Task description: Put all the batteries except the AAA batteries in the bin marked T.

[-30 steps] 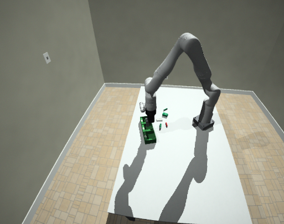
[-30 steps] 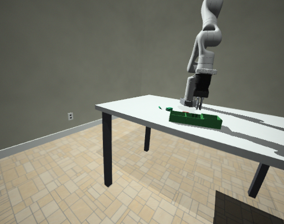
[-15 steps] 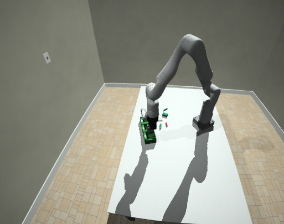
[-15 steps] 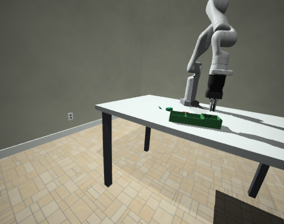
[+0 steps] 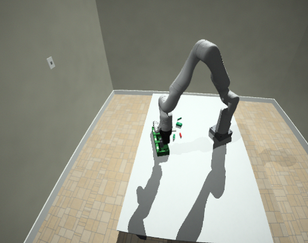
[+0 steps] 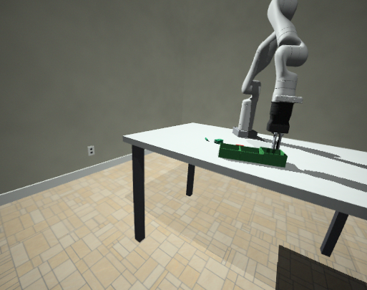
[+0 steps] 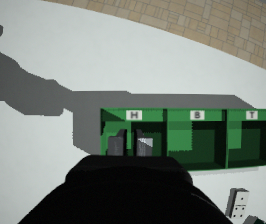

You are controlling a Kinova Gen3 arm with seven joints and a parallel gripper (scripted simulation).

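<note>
The green block-shaped battery is 260 mm to the right of my hand, 140 mm behind it and 70 mm below it. From my hand the other things lie so: green bin tray (90 mm to the right, 50 mm below, 10 mm ahead); white domino (200 mm to the right, 100 mm behind, 70 mm below); red battery (150 mm behind, 140 mm to the right, 70 mm below).
</note>
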